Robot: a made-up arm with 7 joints. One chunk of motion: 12 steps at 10 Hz.
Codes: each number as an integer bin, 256 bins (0 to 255) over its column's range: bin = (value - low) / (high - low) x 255, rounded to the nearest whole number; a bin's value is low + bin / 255 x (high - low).
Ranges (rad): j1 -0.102..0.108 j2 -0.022..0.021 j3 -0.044..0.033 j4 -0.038..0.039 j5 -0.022..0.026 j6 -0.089..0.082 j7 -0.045..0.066
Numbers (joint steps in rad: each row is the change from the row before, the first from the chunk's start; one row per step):
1: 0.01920 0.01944 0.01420 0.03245 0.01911 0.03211 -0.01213
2: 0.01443 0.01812 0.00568 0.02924 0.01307 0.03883 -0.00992
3: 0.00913 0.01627 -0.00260 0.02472 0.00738 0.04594 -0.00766
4: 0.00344 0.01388 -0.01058 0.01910 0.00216 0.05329 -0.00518
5: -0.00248 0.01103 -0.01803 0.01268 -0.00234 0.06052 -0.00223
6: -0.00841 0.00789 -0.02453 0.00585 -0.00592 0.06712 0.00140
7: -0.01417 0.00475 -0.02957 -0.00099 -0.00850 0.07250 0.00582
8: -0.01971 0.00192 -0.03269 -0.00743 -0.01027 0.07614 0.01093
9: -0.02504 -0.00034 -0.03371 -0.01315 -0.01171 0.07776 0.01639
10: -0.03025 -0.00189 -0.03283 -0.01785 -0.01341 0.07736 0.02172
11: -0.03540 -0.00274 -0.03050 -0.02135 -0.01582 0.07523 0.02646
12: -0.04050 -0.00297 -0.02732 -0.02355 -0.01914 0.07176 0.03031
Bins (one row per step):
1: 147 246 193 233 218 181 76
2: 141 238 165 223 186 191 81
3: 135 227 137 208 156 201 86
4: 128 213 111 189 128 212 91
5: 121 196 86 168 104 223 98
6: 114 177 64 145 85 233 107
7: 107 159 48 123 72 241 117
8: 100 142 37 101 62 246 128
9: 93 128 34 82 55 249 141
10: 87 119 37 67 46 248 153
11: 81 114 45 55 33 245 164
12: 75 113 55 48 15 240 173

